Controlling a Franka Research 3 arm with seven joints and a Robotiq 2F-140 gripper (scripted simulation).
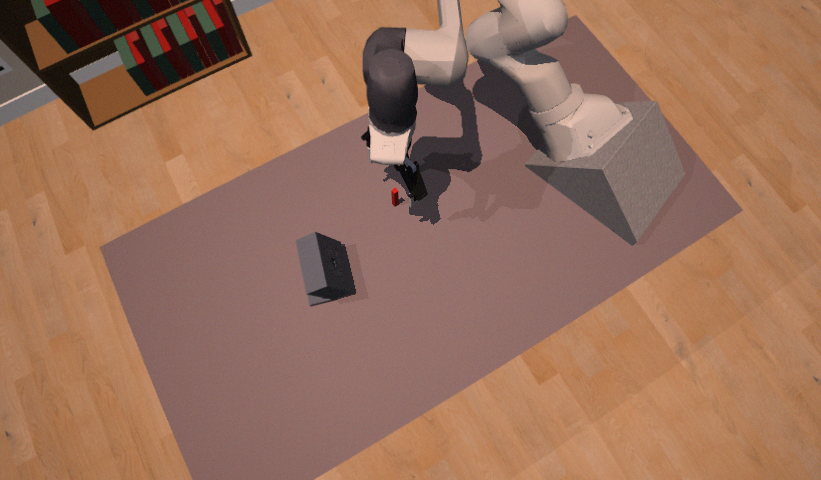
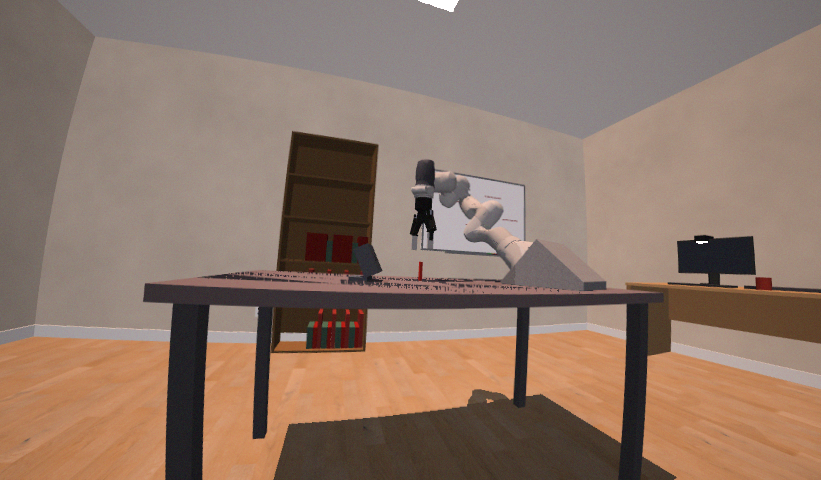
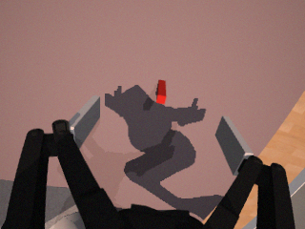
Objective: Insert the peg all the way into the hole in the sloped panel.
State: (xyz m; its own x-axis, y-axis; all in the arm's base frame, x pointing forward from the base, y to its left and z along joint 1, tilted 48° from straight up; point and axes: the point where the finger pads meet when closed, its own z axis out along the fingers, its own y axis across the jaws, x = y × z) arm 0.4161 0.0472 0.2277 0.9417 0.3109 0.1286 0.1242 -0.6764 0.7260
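Now: hand 10 cm above the red peg.
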